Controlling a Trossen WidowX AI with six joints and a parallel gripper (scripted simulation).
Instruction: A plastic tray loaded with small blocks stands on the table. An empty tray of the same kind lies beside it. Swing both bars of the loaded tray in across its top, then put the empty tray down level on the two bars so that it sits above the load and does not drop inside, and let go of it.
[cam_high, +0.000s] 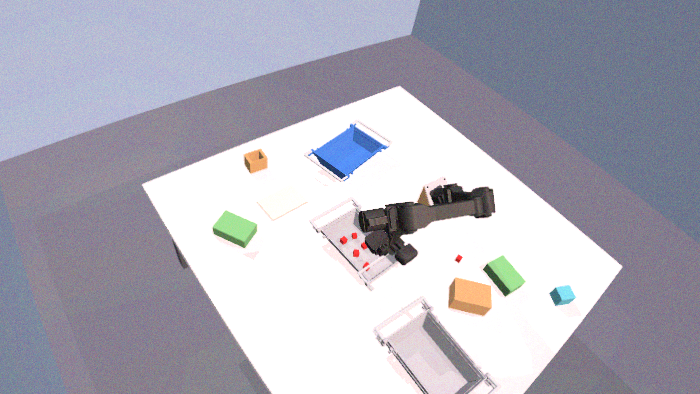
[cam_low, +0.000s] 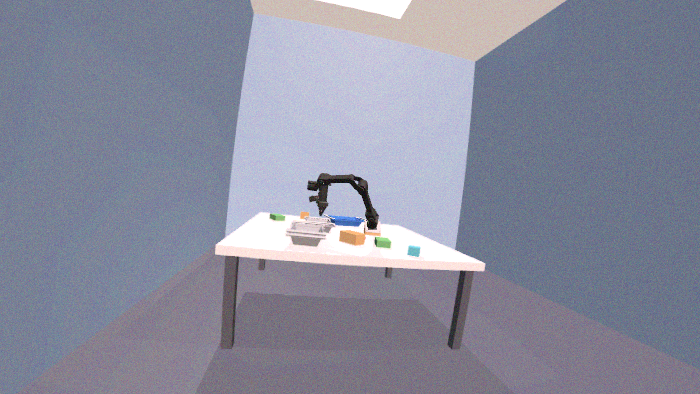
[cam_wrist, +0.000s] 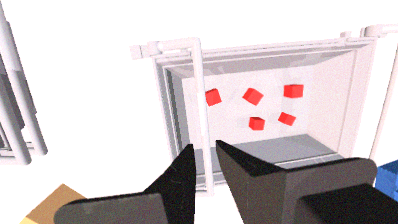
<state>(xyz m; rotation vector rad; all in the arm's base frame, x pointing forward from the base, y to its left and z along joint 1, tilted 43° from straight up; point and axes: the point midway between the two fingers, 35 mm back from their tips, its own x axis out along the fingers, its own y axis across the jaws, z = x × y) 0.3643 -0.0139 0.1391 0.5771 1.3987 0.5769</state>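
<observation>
Right now the blue tray is 450 mm to the right of my gripper tip, 250 mm behind it and 60 mm below it. Also, from my gripper tip: cyan cube: 460 mm to the left, 460 mm behind, 80 mm below; then flat sheet: 400 mm to the right, 100 mm below, 100 mm ahead; then orange box: 260 mm to the left, 170 mm behind, 70 mm below.
</observation>
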